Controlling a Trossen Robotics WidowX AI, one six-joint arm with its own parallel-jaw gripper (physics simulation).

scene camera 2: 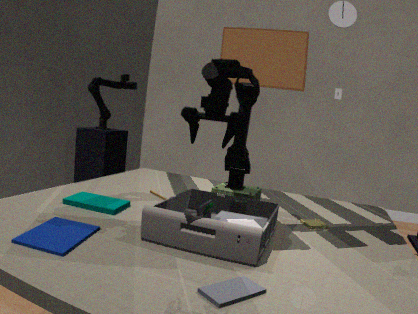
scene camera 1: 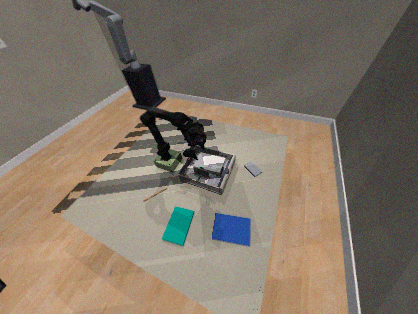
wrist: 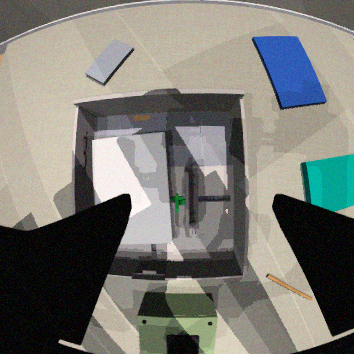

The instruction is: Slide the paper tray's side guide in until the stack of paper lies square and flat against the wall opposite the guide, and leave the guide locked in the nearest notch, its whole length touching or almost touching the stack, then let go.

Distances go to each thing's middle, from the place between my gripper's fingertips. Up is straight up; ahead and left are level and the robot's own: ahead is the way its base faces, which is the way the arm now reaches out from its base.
Now: the side guide (wrist: 190,199) 20 mm behind my hand, 10 mm to the left of it and 210 mm below it. From my hand the other things lie so: white paper stack (wrist: 136,164): 110 mm to the left, 220 mm below; grey card (scene camera 2: 242,287): 310 mm ahead, 200 mm to the left, 240 mm below; teal sheet (scene camera 2: 108,205): 10 mm ahead, 370 mm to the right, 240 mm below.
